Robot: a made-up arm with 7 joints. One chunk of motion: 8 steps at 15 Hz.
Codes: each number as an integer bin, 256 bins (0 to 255) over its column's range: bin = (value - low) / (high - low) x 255, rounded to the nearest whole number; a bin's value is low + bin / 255 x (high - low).
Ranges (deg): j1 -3..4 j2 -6..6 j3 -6..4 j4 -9..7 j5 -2..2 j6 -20..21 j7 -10..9
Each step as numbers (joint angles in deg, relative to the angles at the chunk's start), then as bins.
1 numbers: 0.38 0.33 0.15 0.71 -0.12 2.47 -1.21
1 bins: 123 135 157 155 120 140 118
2 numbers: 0.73 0.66 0.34 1.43 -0.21 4.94 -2.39
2 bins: 136 142 162 166 114 155 102
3 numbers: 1.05 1.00 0.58 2.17 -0.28 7.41 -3.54
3 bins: 148 149 168 178 110 170 87
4 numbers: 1.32 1.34 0.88 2.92 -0.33 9.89 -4.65
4 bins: 157 156 175 190 106 186 72
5 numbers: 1.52 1.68 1.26 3.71 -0.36 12.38 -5.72
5 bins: 165 163 185 203 105 201 57
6 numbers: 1.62 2.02 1.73 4.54 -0.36 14.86 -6.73
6 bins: 168 170 197 216 105 217 44
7 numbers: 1.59 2.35 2.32 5.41 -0.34 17.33 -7.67
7 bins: 167 177 212 230 106 232 31
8 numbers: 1.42 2.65 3.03 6.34 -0.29 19.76 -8.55
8 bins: 161 184 230 244 109 247 19
